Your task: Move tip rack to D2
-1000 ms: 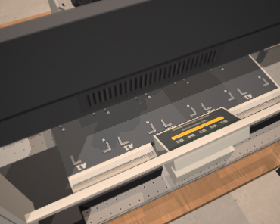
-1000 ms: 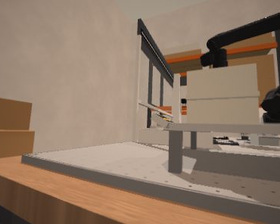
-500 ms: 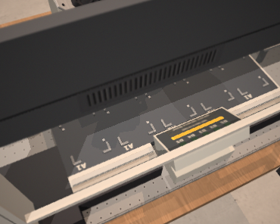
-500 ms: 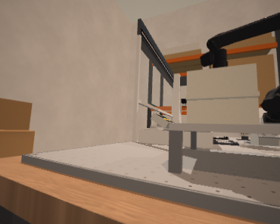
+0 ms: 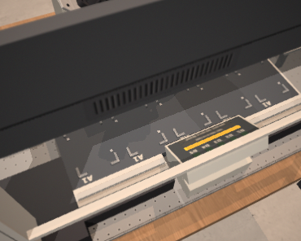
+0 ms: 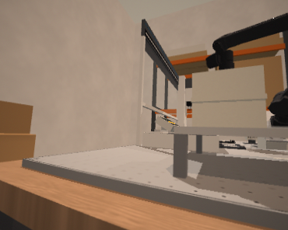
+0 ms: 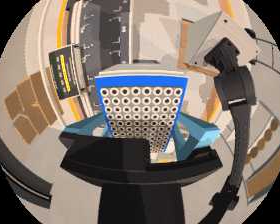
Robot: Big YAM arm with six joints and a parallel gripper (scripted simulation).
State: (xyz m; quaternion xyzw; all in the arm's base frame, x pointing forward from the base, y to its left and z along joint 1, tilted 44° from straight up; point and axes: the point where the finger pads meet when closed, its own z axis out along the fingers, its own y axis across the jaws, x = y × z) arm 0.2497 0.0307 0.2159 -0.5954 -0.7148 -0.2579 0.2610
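The blue tip rack is 1 cm ahead of my hand and 1 cm to the right of it. Also, from my hand: green key: 14 cm behind, 46 cm to the right, 19 cm below; clear rack cover: 40 cm to the left, 19 cm below; frame post: 30 cm ahead, 30 cm to the left, 3 cm below.
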